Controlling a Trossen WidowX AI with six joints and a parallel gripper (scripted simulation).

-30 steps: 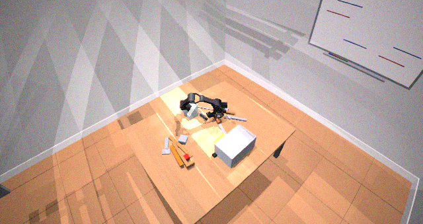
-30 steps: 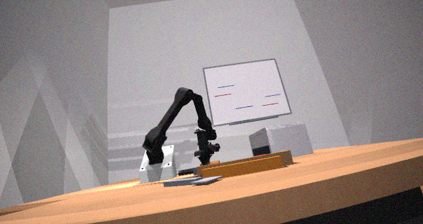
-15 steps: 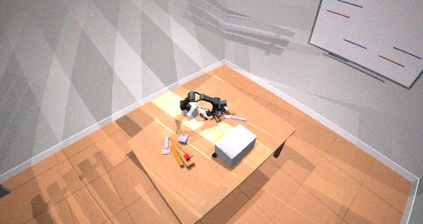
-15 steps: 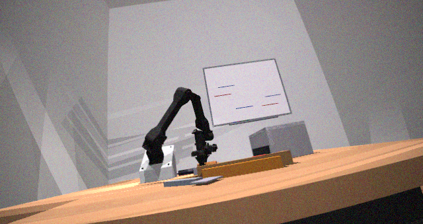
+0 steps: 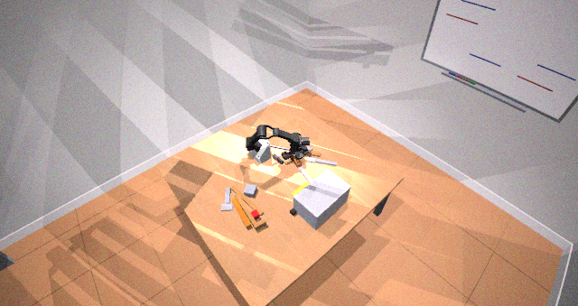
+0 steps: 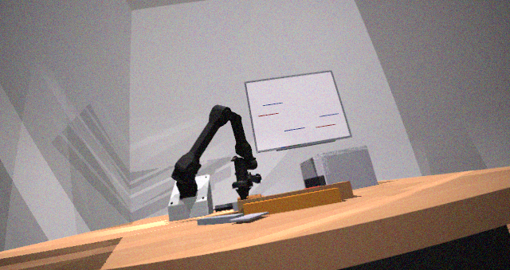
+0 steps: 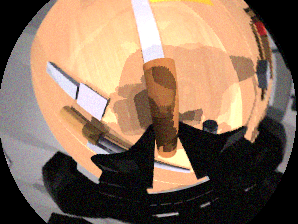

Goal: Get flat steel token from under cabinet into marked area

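Right now my gripper tip is 70 mm past the grey bar and 130 mm to the right of it. The rest, counted from my gripper tip: thin wooden stick 70 mm ahead, 460 mm to the right; red block 210 mm ahead, 480 mm to the right, 10 mm above; grey block 40 mm ahead, 400 mm to the right, 10 mm above.
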